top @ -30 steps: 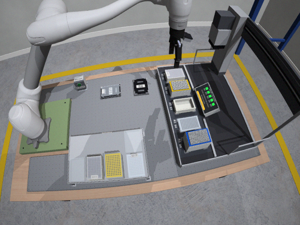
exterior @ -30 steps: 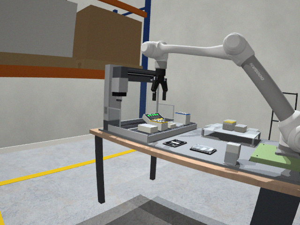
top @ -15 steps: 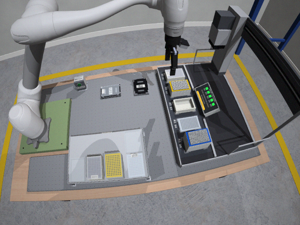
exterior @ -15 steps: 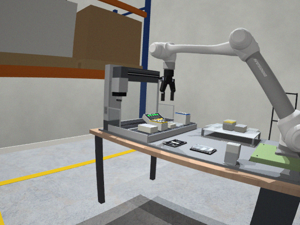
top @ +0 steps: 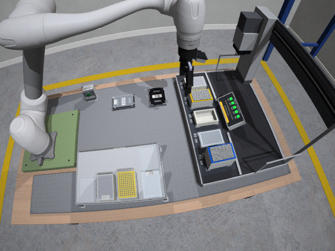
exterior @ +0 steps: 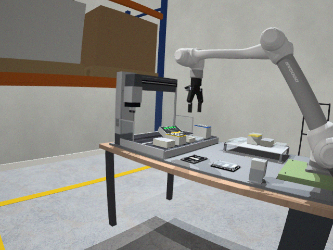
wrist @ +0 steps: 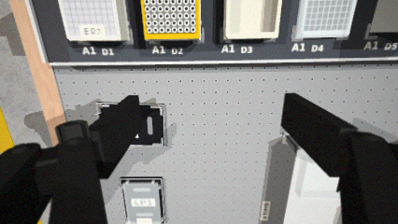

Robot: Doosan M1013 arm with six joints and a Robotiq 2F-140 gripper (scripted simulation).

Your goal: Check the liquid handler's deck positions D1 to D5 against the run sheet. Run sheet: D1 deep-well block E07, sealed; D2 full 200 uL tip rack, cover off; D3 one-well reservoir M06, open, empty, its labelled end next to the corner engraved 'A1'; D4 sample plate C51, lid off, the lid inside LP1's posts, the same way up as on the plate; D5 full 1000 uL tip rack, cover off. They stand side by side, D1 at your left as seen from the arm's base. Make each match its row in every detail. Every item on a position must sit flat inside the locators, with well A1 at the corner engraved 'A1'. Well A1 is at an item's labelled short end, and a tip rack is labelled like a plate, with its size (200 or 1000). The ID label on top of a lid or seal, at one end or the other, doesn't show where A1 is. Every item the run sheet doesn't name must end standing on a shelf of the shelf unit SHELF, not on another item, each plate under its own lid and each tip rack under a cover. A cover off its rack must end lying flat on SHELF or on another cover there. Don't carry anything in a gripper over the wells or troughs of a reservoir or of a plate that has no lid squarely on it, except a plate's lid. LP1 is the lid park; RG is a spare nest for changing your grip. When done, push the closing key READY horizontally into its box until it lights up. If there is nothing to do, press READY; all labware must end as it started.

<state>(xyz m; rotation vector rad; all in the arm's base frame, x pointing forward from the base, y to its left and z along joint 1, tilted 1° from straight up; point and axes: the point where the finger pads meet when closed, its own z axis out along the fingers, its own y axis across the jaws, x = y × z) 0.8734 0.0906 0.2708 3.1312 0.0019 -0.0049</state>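
My hand is 110 mm short of the blue 1000 uL tip rack, 330 mm to the left of it and 180 mm above it. Also, from my hand: white sealed block: 120 mm ahead, 170 mm to the left, 230 mm below; then yellow tip rack: 110 mm ahead, 40 mm to the left, 210 mm below; then cream reservoir: 120 mm ahead, 70 mm to the right, 240 mm below.
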